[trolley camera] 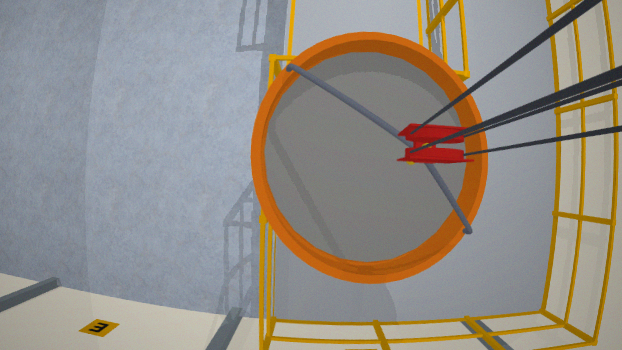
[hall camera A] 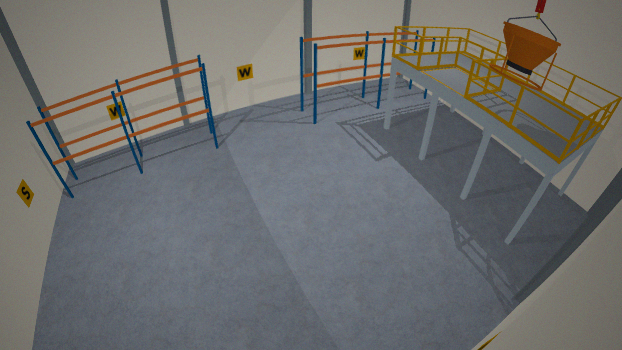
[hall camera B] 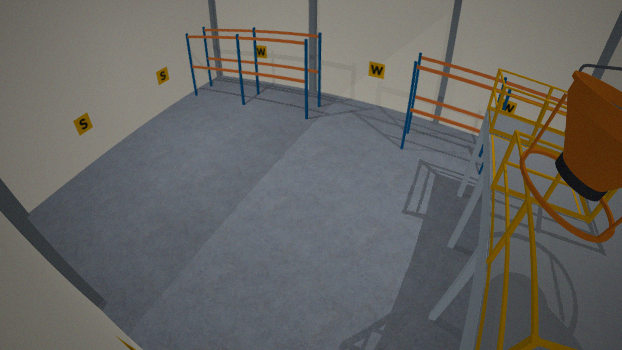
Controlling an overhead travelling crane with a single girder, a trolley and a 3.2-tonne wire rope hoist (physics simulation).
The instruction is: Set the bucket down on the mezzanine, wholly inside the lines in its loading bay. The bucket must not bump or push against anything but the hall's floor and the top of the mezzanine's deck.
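Observation:
The orange bucket (hall camera A: 531, 47) (hall camera B: 597, 130) (trolley camera: 258, 155) hangs upright by its grey bail from the hook, my gripper (hall camera A: 538, 16) (trolley camera: 426, 145), under the red hook block (hall camera A: 540, 6) (trolley camera: 435, 132). The hook is shut on the bail. The bucket's ring foot (hall camera A: 517, 77) (hall camera B: 565, 222) is in the air above the grey mezzanine deck (hall camera A: 555, 120) (trolley camera: 520, 200). The bucket's shadow falls on the deck, apart from the ring. In the trolley camera view the bucket's rim overlaps the yellow railings at its upper left and upper right. The loading bay's lines cannot be made out; the bucket hides much of the deck there.
Yellow railings (hall camera A: 573, 89) (trolley camera: 556, 165) edge the deck, and railing frames stand close to the bucket in hall camera A. Two blue and orange racks stand by the W wall, one at the left (hall camera A: 50, 159) (hall camera B: 306, 80) and one nearer the mezzanine (hall camera A: 315, 85) (hall camera B: 411, 100).

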